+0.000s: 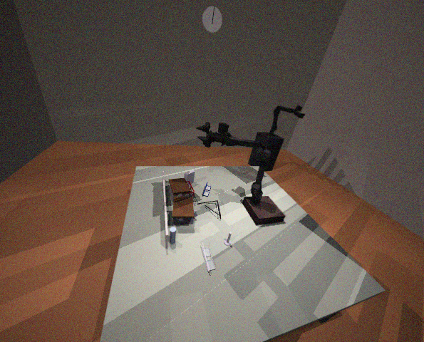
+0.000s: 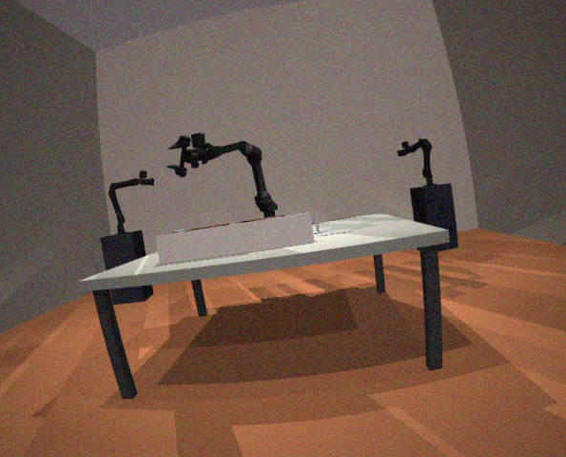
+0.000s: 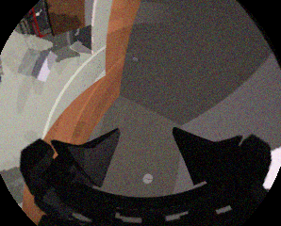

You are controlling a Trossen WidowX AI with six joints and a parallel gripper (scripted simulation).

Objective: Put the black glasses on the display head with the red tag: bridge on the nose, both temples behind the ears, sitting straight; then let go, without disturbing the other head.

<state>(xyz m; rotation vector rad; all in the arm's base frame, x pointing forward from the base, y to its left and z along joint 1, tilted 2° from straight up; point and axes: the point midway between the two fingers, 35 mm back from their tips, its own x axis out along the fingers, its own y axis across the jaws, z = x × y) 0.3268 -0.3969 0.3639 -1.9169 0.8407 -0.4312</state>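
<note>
The glasses lies 410 mm below my gripper tip, 330 mm to the left of it and 50 mm behind it. Also, from my gripper tip: white box (380 mm below, 30 mm ahead, 10 mm to the left); then head (380 mm to the left, 380 mm below, 150 mm ahead); then white panel (380 mm below, 260 mm ahead, 250 mm to the left).
</note>
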